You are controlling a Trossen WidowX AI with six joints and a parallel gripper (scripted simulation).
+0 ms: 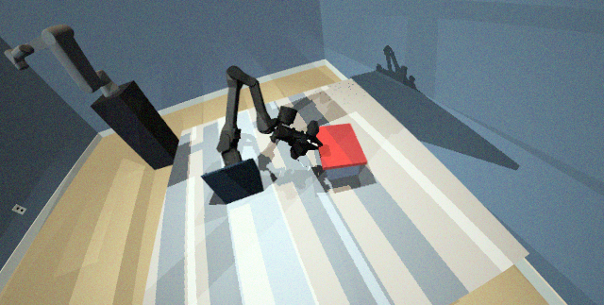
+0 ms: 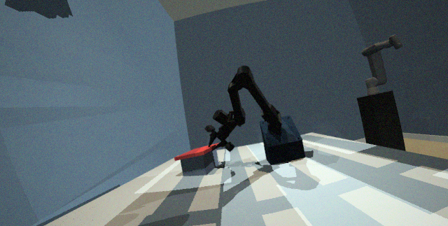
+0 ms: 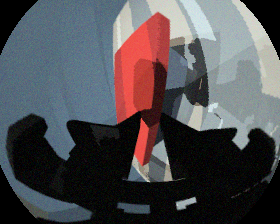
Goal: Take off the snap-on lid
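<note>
Now: gripper tip 8 cm short of the red lid and 1 cm to the left of it. From my gripper tip the other things lie so: storage box (7 cm ahead, 1 cm to the right, 6 cm below).
</note>
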